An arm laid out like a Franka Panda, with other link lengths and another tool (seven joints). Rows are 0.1 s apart.
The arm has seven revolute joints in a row. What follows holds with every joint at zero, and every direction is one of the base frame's.
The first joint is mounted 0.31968 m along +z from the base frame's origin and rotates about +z.
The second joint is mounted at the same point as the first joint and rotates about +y.
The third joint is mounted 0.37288 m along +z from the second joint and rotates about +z.
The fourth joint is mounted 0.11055 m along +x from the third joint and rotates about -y.
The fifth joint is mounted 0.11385 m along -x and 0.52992 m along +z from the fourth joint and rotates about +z.
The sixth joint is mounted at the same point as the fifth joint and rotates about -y.
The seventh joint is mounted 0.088 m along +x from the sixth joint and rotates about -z.
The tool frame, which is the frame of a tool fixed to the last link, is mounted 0.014 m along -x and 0.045 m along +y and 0.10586 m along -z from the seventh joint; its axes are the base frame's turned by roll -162.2, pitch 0 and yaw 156 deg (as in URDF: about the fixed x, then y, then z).
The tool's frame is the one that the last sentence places.
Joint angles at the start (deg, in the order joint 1, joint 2, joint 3, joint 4, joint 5, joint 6, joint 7):
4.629 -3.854 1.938 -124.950 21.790 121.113 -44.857
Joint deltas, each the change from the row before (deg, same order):
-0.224 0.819 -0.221 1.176 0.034 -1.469 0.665
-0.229 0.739 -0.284 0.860 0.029 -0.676 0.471
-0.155 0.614 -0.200 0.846 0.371 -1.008 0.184
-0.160 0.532 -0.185 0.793 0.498 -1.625 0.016
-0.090 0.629 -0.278 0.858 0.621 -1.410 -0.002
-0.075 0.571 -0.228 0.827 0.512 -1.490 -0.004
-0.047 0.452 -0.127 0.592 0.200 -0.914 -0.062
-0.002 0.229 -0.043 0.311 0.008 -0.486 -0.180
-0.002 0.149 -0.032 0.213 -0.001 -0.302 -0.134
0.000 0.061 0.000 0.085 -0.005 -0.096 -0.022
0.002 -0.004 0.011 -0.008 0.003 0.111 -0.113
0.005 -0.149 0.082 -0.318 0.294 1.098 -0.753
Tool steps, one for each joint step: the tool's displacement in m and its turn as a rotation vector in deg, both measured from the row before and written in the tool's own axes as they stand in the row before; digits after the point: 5 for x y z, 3 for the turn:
-0.00462 -0.00456 -0.00108 -0.495 1.146 0.670
-0.00401 -0.00592 0.00050 -0.240 0.613 0.780
-0.00339 -0.00357 -0.00079 -0.617 0.669 0.435
-0.00189 -0.00281 -0.00102 -0.927 1.119 0.143
-0.00272 -0.00322 -0.00086 -0.974 0.921 0.260
-0.00228 -0.00242 -0.00118 -0.908 0.977 0.099
-0.00185 -0.00160 -0.00033 -0.464 0.614 -0.067
-0.00083 -0.00047 -0.00015 -0.160 0.295 -0.269
-0.00058 -0.00039 -0.00021 -0.092 0.164 -0.186
-0.00031 -0.00001 -0.00007 -0.025 0.057 -0.053
-0.00010 0.00001 0.00000 0.035 -0.129 -0.087
-0.00005 0.00018 0.00076 0.100 -1.093 -0.340

